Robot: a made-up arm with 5 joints.
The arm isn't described. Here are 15 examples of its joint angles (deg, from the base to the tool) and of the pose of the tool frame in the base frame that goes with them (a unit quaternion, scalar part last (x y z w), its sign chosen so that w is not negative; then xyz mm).
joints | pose
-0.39 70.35 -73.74 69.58 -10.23 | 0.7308 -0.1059 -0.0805 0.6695 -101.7 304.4 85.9
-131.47 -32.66 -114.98 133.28 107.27 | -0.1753 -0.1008 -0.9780 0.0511 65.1 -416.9 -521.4
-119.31 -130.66 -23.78 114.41 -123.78 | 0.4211 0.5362 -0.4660 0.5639 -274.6 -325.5 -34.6
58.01 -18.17 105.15 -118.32 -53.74 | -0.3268 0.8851 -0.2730 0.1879 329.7 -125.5 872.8
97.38 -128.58 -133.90 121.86 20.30 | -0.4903 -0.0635 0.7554 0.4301 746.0 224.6 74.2
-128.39 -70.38 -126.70 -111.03 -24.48 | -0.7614 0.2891 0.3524 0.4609 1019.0 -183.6 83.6
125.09 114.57 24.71 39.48 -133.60 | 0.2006 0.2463 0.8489 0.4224 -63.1 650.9 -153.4
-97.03 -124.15 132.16 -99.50 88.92 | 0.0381 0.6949 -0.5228 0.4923 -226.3 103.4 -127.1
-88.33 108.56 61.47 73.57 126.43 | 0.1190 0.8242 -0.5149 0.2034 -475.3 -273.3 19.1
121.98 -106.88 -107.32 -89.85 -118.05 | 0.6512 -0.1799 0.1061 0.7296 594.0 -189.4 -272.4
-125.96 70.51 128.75 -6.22 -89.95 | 0.5931 -0.0444 -0.5407 0.5949 -618.2 -364.2 -859.6
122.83 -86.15 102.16 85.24 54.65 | 0.7129 0.0122 -0.1052 0.6932 373.1 624.0 -220.5
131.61 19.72 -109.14 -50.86 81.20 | -0.6301 -0.2349 0.5209 0.5258 348.9 611.2 -371.5
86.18 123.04 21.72 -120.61 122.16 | 0.1700 0.4328 -0.2009 0.8622 -358.6 316.0 -128.9
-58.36 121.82 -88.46 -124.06 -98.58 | -0.4461 -0.3529 0.7613 0.3111 -554.0 192.7 602.5
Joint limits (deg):
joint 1: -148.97..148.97
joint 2: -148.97..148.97
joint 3: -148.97..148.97
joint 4: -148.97..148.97
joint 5: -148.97..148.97
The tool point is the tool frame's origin. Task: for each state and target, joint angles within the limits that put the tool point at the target. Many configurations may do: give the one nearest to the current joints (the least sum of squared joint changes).
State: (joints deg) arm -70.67 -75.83 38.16 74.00 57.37
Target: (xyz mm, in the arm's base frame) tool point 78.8 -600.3 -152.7
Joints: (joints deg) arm -71.59 -77.90 -9.74 50.26 49.03
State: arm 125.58 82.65 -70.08 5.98 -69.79
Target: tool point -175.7 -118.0 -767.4
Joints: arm 144.94 85.12 -86.25 1.15 -75.46
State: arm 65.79 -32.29 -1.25 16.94 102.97
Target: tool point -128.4 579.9 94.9
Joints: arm 116.32 -13.22 -34.61 57.49 72.24
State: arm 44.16 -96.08 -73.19 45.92 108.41
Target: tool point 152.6 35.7 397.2
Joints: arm 41.77 -88.38 -63.45 55.17 106.01
